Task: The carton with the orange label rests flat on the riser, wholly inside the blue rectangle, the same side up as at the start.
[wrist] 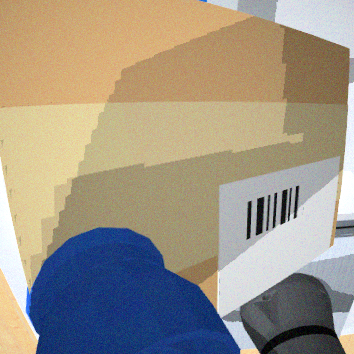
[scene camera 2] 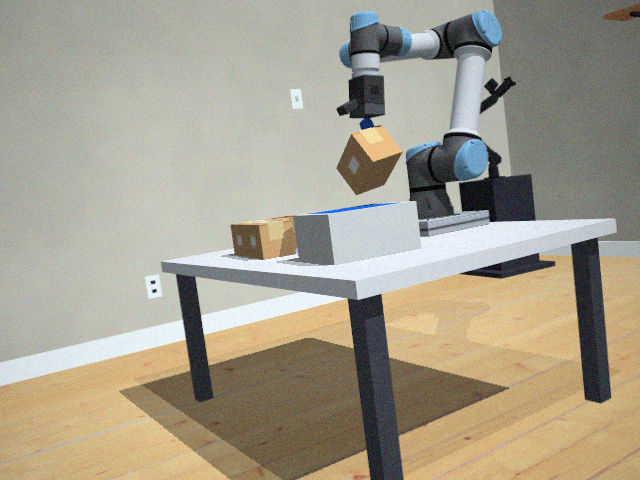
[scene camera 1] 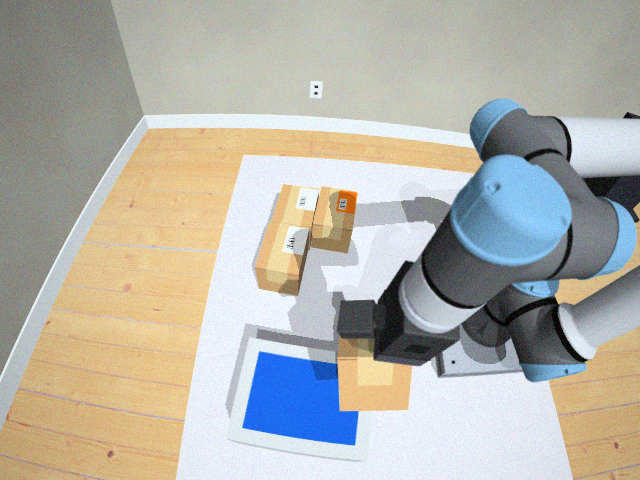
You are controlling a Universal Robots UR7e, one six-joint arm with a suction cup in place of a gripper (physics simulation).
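Pixels of known places: hand at its tool point: (wrist: 145, 262) (scene camera 2: 367, 134); arm's base at its link origin: (wrist: 282, 304) (scene camera 2: 430, 216) (scene camera 1: 486, 319).
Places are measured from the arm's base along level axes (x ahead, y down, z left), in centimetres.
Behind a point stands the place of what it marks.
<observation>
The carton with the orange label (scene camera 1: 330, 223) @[y -5.7, x 42.7, z -18.2 cm] rests flat on the table, label up, beside two white-labelled cartons. My suction cup (scene camera 2: 366, 123) (wrist: 107, 272) is on another carton (scene camera 1: 374, 397) @[y -21.7, x 32.1, z 26.7 cm] (scene camera 2: 368, 164) @[y -18.1, x 36.6, z 26.5 cm] (wrist: 175, 125) @[y -25.0, x 35.2, z 19.4 cm], which bears a white barcode label. That carton hangs clearly tilted, with a corner down, in the air above the riser (scene camera 1: 294, 443) @[y -7.5, x 42.4, z 33.9 cm] (scene camera 2: 372, 235) @[y -0.9, x 43.2, z 35.4 cm]. In scene camera 1 the cup is hidden, and the held carton covers the right part of the blue rectangle (scene camera 1: 289, 397) @[y -7.5, x 44.7, z 25.7 cm] (scene camera 2: 361, 208) @[y -7.4, x 42.1, z 29.6 cm]. No carton rests on the riser.
Two white-labelled cartons (scene camera 1: 297, 206) @[y -5.7, x 51.9, z -22.2 cm] (scene camera 1: 281, 258) @[y -5.7, x 52.5, z -5.4 cm] stand in a row left of the orange-labelled one, close against it. The arm's base plate (scene camera 1: 480, 367) @[y 0.0, x 3.0, z 12.8 cm] (scene camera 2: 454, 223) @[y 2.1, x 1.3, z 13.4 cm] is to the right of the riser. All stand on the white table (scene camera 1: 217, 361) @[y 4.5, x 62.9, z 18.7 cm] (scene camera 2: 485, 248) @[y 4.5, x 25.6, z 54.6 cm].
</observation>
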